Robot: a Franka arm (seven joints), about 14 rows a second.
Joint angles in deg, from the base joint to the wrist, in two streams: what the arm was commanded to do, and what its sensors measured. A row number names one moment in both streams.
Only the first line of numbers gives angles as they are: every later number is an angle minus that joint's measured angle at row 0.
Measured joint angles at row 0:
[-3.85 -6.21 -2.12 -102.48 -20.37 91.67 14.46]
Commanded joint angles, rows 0 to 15:
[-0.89 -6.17 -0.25 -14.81 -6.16 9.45 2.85]
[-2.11 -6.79 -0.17 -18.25 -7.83 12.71 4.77]
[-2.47 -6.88 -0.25 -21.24 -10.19 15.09 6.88]
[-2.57 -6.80 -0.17 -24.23 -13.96 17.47 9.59]
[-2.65 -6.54 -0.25 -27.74 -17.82 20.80 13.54]
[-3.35 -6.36 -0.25 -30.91 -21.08 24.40 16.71]
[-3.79 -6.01 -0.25 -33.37 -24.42 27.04 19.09]
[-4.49 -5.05 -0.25 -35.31 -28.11 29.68 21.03]
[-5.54 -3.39 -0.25 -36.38 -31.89 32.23 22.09]
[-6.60 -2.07 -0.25 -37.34 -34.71 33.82 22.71]
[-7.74 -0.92 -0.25 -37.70 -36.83 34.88 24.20]
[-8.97 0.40 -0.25 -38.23 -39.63 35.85 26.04]
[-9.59 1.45 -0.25 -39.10 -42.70 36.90 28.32]
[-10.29 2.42 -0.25 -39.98 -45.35 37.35 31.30]
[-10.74 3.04 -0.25 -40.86 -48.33 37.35 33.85]
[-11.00 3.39 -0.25 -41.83 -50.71 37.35 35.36]
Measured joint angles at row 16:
[-9.46 2.91 -1.06 -39.52 -46.11 35.76 31.10]
